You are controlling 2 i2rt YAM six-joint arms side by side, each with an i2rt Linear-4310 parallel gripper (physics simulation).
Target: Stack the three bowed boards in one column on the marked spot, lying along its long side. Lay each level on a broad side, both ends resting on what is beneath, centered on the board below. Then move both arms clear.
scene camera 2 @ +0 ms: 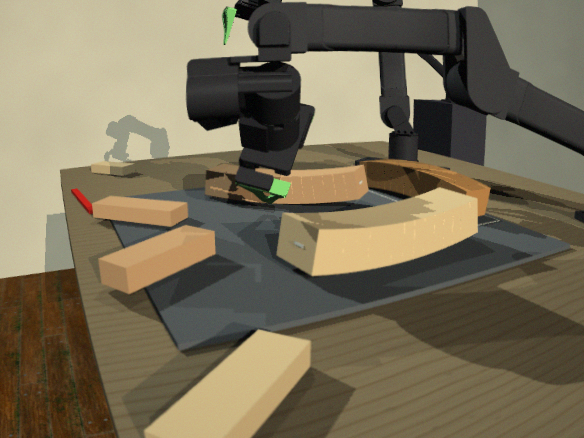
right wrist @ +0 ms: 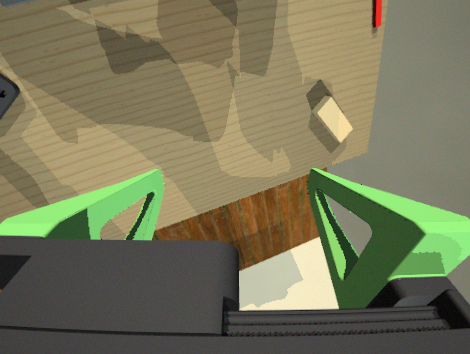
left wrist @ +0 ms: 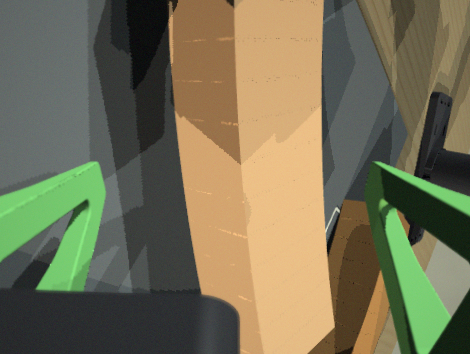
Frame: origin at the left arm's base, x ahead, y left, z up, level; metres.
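Seen in the pictures: left gripper, between the fingertips: [scene camera 2: 277, 172] [left wrist: 234, 177]; right gripper, between the fingertips: [scene camera 2: 246, 51] [right wrist: 235, 176]; right arm's base, origin of its link: [left wrist: 423, 170].
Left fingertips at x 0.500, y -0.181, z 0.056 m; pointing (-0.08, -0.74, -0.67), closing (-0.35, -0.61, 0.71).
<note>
Offsets run from my left fingertips to a thing's top centre. Level surfaces: height alone.
A pale bowed board @[0.101 m back, 0.207 m left, 0.004 m up] [scene camera 2: 395, 245] lies at the front of the dark mat @[0.050 m down] [scene camera 2: 215, 315]. A tan bowed board @[0.011 m back, 0.040 m right, 0.008 m up] [scene camera 2: 330, 186] [left wrist: 282, 200] rests on the mat behind it. A darker brown bowed board @[0.224 m back, 0.025 m right, 0.003 m up] [scene camera 2: 425, 175] [left wrist: 352, 245] lies at the back right, beside parts of a thin white outline [scene camera 2: 487, 222] [left wrist: 332, 221]. The three boards are apart, not stacked. My left gripper [scene camera 2: 267, 191] [left wrist: 234, 177] is open and low at the tan board, which shows between its fingers without being gripped. My right gripper [right wrist: 235, 176] is open and empty, raised high; one green finger shows at the top of scene camera 2.
Two tan blocks @[0.198 m ahead, 0.032 m left, 0.029 m down] [scene camera 2: 140, 211] @[0.143 m ahead, 0.228 m left, 0.024 m down] [scene camera 2: 157, 257] lie at the mat's left edge, and a pale block @[0.068 m ahead, 0.466 m left, 0.034 m down] [scene camera 2: 230, 385] lies in front. A small pale block @[0.322 m ahead, 0.351 m right, 0.038 m down] [scene camera 2: 111, 168] [right wrist: 334, 120] and a red strip @[0.321 m ahead, 0.097 m right, 0.050 m down] [scene camera 2: 81, 200] [right wrist: 378, 12] lie near the table's edge. A dark box [scene camera 2: 432, 130] stands behind.
</note>
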